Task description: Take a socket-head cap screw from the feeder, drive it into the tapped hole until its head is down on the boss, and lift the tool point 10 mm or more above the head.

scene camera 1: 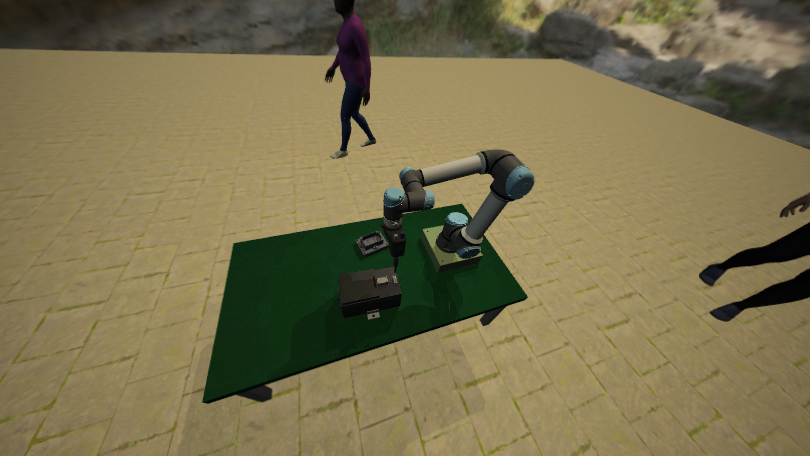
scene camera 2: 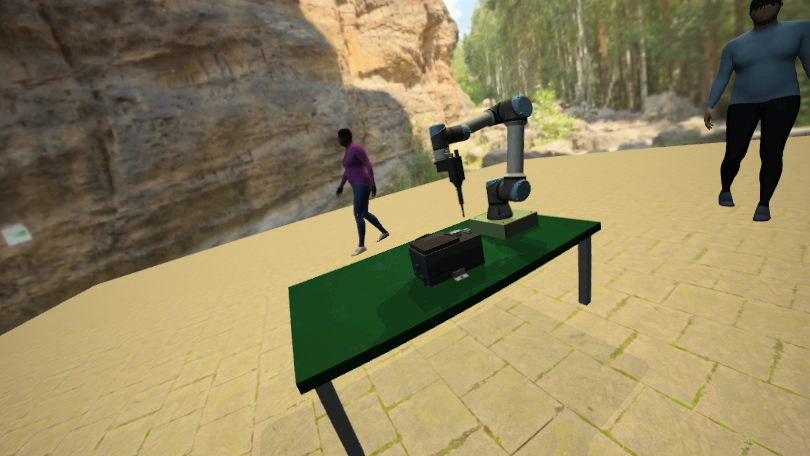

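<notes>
The screw feeder is a dark box on the table, with small light metal parts on top near its right end. The grey casting, a flat base with a raised rectangular wall, lies behind the feeder in scene camera 1; it does not show in scene camera 2. Its tapped hole and boss are too small to make out. My screwdriver points down, its tip by the feeder's back right corner in scene camera 1 and above the feeder's right end in scene camera 2. Whether a screw is on the tip is too small to tell.
The arm's base stands on a yellow-green block at the right of the green table. A small bracket sits at the feeder's front. A person in purple is behind the table.
</notes>
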